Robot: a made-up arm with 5 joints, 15 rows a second.
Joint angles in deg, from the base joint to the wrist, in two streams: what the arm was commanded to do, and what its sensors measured. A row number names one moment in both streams.
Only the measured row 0 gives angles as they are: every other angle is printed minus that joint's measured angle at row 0.
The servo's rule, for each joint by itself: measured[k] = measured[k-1] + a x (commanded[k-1-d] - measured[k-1]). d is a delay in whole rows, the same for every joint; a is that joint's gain. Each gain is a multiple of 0.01, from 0.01 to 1. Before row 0 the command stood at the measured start. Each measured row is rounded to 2 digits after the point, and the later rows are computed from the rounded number. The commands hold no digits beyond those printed.
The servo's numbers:
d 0
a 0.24 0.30 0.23 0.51 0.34
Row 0, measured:
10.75, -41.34, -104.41, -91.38, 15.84
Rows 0 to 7, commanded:
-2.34, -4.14, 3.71, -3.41, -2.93
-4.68, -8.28, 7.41, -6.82, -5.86
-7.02, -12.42, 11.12, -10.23, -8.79
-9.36, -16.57, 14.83, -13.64, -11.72
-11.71, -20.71, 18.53, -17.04, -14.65
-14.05, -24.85, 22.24, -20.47, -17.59
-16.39, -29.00, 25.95, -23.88, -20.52
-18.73, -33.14, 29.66, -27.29, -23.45
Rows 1 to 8, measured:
-0.56, -1.24, 0.85, -1.74, -1.00
-1.55, -3.35, 2.36, -4.33, -2.65
-2.86, -6.07, 4.37, -7.34, -4.74
-4.42, -9.22, 6.78, -10.55, -7.11
-6.17, -12.67, 9.48, -13.86, -9.67
-8.06, -16.32, 12.41, -17.23, -12.36
-10.06, -20.12, 15.52, -20.62, -15.13
-12.14, -24.03, 18.77, -24.02, -17.96

